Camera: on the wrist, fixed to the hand. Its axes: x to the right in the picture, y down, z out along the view.
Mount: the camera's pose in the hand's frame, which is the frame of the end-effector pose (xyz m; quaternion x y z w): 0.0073 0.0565 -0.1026 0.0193 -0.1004 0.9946 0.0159
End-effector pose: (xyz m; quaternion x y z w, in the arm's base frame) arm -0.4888 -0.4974 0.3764 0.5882 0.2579 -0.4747 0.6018
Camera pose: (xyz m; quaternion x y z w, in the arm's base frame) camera -0.4109 -0.4097 0.3783 0.2298 -0.6505 0.5270 0.4963
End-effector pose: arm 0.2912 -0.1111 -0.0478 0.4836 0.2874 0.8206 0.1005
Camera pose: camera 0.2065 -0.1923 -0.0479 -0.3779 0.4707 -0.0589 0.7951
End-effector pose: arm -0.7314 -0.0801 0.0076 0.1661 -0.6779 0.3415 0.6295
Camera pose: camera -0.6936 0.0306 -0.0023 0.6252 0.2326 -0.6279 0.4009
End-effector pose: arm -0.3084 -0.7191 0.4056 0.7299 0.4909 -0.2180 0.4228
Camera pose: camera -0.2643 -0.6390 0.4792 0.4861 -0.7648 0.3343 0.2588
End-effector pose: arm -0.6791 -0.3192 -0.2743 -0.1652 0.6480 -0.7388 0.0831
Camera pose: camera -0.7272 -0.2345 -0.3398 0.5693 0.1520 0.0750 0.8044
